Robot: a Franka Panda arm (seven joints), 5 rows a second.
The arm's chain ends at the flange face. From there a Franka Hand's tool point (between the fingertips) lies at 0.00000 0.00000 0.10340 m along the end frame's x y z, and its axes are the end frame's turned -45 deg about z.
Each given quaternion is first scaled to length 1.
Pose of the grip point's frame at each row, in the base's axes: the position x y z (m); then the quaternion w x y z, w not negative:
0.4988, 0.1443, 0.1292, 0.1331, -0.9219, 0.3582, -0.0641
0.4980, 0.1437, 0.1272, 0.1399, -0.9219, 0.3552, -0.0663
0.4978, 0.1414, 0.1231, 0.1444, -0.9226, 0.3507, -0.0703
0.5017, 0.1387, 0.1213, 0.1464, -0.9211, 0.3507, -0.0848
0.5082, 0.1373, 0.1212, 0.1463, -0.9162, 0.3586, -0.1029
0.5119, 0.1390, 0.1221, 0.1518, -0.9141, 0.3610, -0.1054
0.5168, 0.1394, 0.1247, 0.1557, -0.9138, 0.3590, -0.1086
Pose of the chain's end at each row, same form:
0.4767, 0.1237, 0.2281, 0.1475, -0.7146, 0.6837, -0.0083
0.4751, 0.1219, 0.2256, 0.1546, -0.7158, 0.6809, -0.0077
0.4739, 0.1189, 0.2212, 0.1603, -0.7182, 0.6771, -0.0097
0.4749, 0.1170, 0.2188, 0.1677, -0.7168, 0.6765, -0.0223
0.4779, 0.1172, 0.2180, 0.1745, -0.7092, 0.6819, -0.0391
0.4806, 0.1182, 0.2184, 0.1806, -0.7064, 0.6833, -0.0393
0.4847, 0.1180, 0.2206, 0.1854, -0.7069, 0.6814, -0.0408

